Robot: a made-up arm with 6 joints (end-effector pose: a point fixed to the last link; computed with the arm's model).
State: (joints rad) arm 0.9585 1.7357 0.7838 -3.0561 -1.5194 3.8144
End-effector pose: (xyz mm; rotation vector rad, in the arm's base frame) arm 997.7 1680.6 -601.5 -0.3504 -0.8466 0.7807
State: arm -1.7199 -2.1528 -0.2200 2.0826 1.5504 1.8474
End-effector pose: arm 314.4 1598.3 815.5 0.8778 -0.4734 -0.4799
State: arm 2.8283 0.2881 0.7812 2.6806 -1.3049 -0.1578
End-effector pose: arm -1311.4 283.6 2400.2 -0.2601 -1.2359 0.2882
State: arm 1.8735 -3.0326 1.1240 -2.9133 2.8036 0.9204
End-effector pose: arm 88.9 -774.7 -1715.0 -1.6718 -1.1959 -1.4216
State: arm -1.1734 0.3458 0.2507 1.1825 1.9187 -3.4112
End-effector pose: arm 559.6 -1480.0 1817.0 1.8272 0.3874 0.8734
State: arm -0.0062 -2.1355 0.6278 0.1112 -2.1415 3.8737
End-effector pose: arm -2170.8 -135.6 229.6 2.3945 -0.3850 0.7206
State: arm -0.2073 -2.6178 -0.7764 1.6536 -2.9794 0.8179
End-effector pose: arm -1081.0 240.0 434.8 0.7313 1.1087 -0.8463
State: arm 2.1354 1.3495 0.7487 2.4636 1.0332 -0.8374
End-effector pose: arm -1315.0 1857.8 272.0 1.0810 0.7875 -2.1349
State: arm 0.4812 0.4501 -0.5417 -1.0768 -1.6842 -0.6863
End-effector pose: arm 991.1 437.3 719.0 0.9263 2.8752 -0.3288
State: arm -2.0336 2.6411 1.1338 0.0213 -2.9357 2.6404
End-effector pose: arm -451.3 -568.6 -1745.0 1.1290 -0.9150 1.2646
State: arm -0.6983 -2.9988 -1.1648 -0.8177 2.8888 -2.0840
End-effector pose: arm -353.4 162.7 341.2 1.3382 0.8351 -1.6026
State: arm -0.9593 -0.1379 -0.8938 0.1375 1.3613 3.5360
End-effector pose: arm 251.4 -617.4 1095.4 2.1470 -1.1155 0.4378
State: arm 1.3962 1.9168 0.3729 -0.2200 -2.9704 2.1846
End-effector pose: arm 360.3 1199.6 -1034.8 -0.6218 -1.3910 -0.9386
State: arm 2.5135 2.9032 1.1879 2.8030 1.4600 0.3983
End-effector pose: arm -245.2 3.2 -1868.0 -0.3350 0.1457 -0.9589
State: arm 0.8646 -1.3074 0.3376 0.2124 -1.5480 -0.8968
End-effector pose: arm -793.2 -1155.9 2002.5 0.9094 0.2117 0.6478
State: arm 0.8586 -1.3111 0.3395 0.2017 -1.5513 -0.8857
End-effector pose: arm -803.7 -1155.8 1997.3 0.8996 0.2081 0.6538
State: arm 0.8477 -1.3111 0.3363 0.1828 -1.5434 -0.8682
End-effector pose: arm -811.7 -1142.6 1997.9 0.8820 0.2005 0.6645
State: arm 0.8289 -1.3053 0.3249 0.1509 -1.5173 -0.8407
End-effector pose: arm -814.9 -1108.5 2007.3 0.8533 0.1864 0.6824
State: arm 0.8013 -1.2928 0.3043 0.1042 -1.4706 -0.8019
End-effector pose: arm -810.8 -1051.4 2025.8 0.8141 0.1657 0.7081
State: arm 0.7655 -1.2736 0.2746 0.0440 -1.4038 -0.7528
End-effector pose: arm -796.1 -972.9 2050.9 0.7691 0.1396 0.7398
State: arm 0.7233 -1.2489 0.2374 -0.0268 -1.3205 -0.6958
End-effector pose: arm -768.9 -878.9 2077.8 0.7252 0.1098 0.7746
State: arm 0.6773 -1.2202 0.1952 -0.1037 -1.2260 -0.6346
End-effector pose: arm -728.7 -777.5 2102.1 0.6895 0.0781 0.8082
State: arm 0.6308 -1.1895 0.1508 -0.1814 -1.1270 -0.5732
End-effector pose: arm -677.5 -677.5 2120.2 0.6663 0.0463 0.8362
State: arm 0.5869 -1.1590 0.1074 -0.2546 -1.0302 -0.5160
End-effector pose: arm -620.1 -586.8 2130.3 0.6572 0.0155 0.8556
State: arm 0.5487 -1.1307 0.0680 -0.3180 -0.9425 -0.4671
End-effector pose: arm -562.5 -510.9 2133.5 0.6597 -0.0121 0.8652
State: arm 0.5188 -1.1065 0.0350 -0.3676 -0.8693 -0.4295
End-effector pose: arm -510.6 -452.7 2131.9 0.6691 -0.0345 0.8666
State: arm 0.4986 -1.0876 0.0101 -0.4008 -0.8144 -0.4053
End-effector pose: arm -468.9 -412.6 2128.5 0.6810 -0.0499 0.8631
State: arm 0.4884 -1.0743 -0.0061 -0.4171 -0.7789 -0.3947
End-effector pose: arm -439.3 -388.7 2125.9 0.6917 -0.0574 0.8581
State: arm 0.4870 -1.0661 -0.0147 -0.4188 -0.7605 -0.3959
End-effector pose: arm -421.0 -378.0 2125.2 0.7001 -0.0578 0.8537
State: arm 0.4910 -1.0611 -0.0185 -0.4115 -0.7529 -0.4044
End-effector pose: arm -409.9 -375.0 2126.1 0.7066 -0.0538 0.8502
